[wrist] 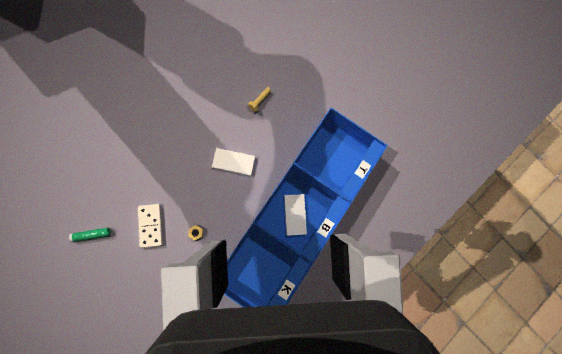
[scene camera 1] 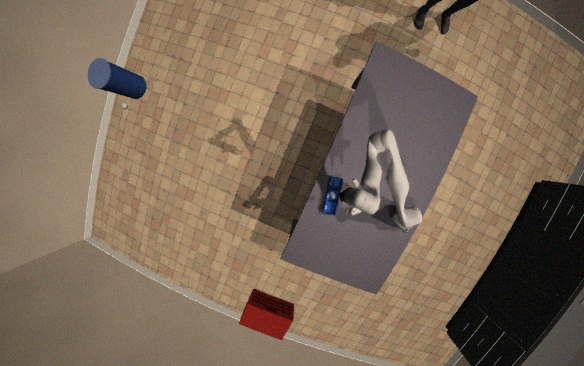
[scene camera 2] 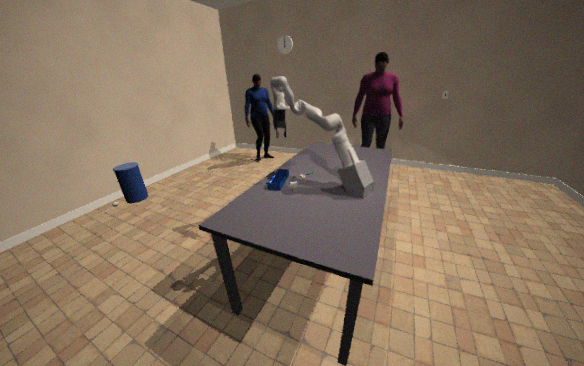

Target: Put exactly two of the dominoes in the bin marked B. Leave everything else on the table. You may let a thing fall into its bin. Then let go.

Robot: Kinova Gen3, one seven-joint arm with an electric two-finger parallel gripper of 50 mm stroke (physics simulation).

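Frame: origin at the arm's base, x left, y back, z up, level; millimetres.
Seen in the pictures: gripper, fingertip midpoint: [wrist: 279, 260] [scene camera 2: 281, 137]; arm's base, link origin: [scene camera 2: 350, 164].
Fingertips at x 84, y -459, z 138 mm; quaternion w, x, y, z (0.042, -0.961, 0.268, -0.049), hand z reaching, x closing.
Note:
Pixels of each thing's top centre, then the offset from my fingertips to it. "pt": a spot on its surface instead. Level surfaces: height alone.
- blue three-part tray, top centre: [wrist: 303, 211] [scene camera 1: 333, 196] [scene camera 2: 278, 175] dz -254, dx +63, dy +4 mm
- white piece, top centre: [wrist: 295, 214] dz -287, dx +57, dy +6 mm
- middle bin B, surface spot: [wrist: 321, 200] pt dz -294, dx +96, dy +2 mm
- domino with pips up, top centre: [wrist: 149, 225] [scene camera 1: 356, 182] [scene camera 2: 302, 175] dz -294, dx -97, dy +95 mm
- yellow bolt, top centre: [wrist: 260, 96] [scene camera 2: 293, 187] dz -288, dx +107, dy +156 mm
- yellow nut, top centre: [wrist: 195, 232] dz -292, dx -57, dy +57 mm
- green cylinder, top centre: [wrist: 87, 234] [scene camera 2: 310, 173] dz -291, dx -161, dy +125 mm
- table, surface height: dz -301 mm
A blue three-part tray [wrist: 377, 146] [scene camera 2: 278, 180] [scene camera 1: 330, 205] has bins marked T, B and K. One white piece [wrist: 295, 215], shaped like a domino with no pips showing, lies in the middle bin B [wrist: 321, 200]. A similar blank white piece [wrist: 233, 161] [scene camera 2: 293, 184] lies on the table beside the tray. A domino with pips up [wrist: 150, 225] [scene camera 2: 302, 176] [scene camera 1: 355, 182] lies on the table farther from the tray. My gripper [wrist: 279, 260] [scene camera 2: 281, 134] is open and empty, high above the tray. In the wrist view its fingers hide little of the tray; the gripper's body covers the bottom edge.
A yellow bolt [wrist: 259, 99] [scene camera 2: 294, 189], a yellow nut [wrist: 195, 232] and a green cylinder [wrist: 90, 234] [scene camera 2: 310, 173] lie on the table [scene camera 1: 400, 115] [scene camera 2: 300, 225]. The table's edge runs close beyond the tray's labelled side. Two people stand beyond the table in scene camera 2.

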